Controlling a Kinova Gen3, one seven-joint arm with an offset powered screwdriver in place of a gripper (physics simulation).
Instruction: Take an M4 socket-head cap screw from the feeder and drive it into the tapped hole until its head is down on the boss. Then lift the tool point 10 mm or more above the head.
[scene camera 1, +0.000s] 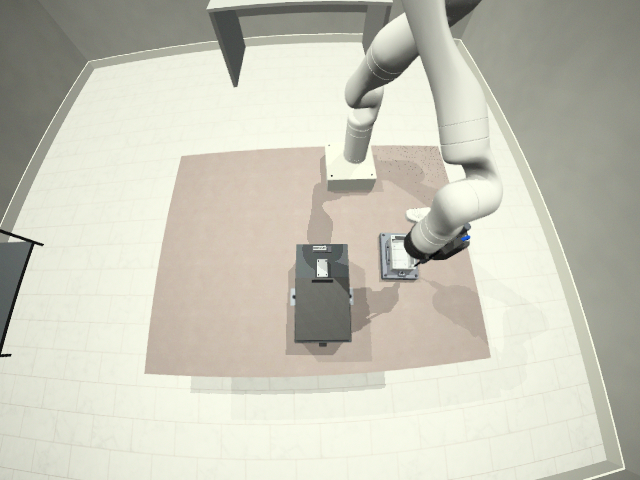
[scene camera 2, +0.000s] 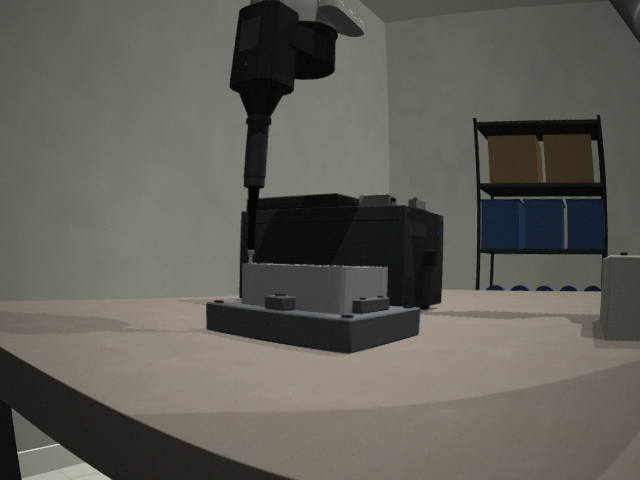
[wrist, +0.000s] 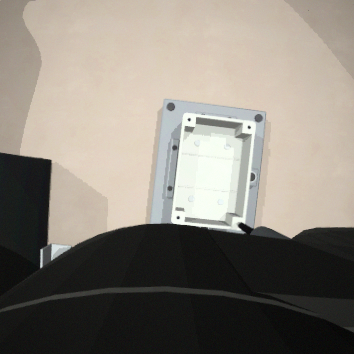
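Observation:
My screwdriver (scene camera 1: 416, 265) (scene camera 2: 251, 250) (wrist: 241, 226) points down at one corner of the open white housing (scene camera 1: 401, 253) (scene camera 2: 289, 284) (wrist: 212, 170). A small bright screw (scene camera 2: 250, 256) is at the bit's tip, upright, with its head at the bit and its shank reaching down to about the housing's top edge. The tapped hole under it is hidden, and I cannot tell whether the thread has entered. In the wrist view the dark bit ends over the lower right corner boss. The dark feeder (scene camera 1: 322, 312) (scene camera 2: 382, 258) (wrist: 22, 200) stands apart from the housing.
The housing sits on a grey fixture plate (scene camera 1: 384, 271) (scene camera 2: 284, 330) (wrist: 166, 130) with low clamp blocks. The arm's pale base block (scene camera 1: 351, 170) (scene camera 2: 620, 299) stands behind. A shelf rack (scene camera 2: 540, 187) with boxes stands by the far wall.

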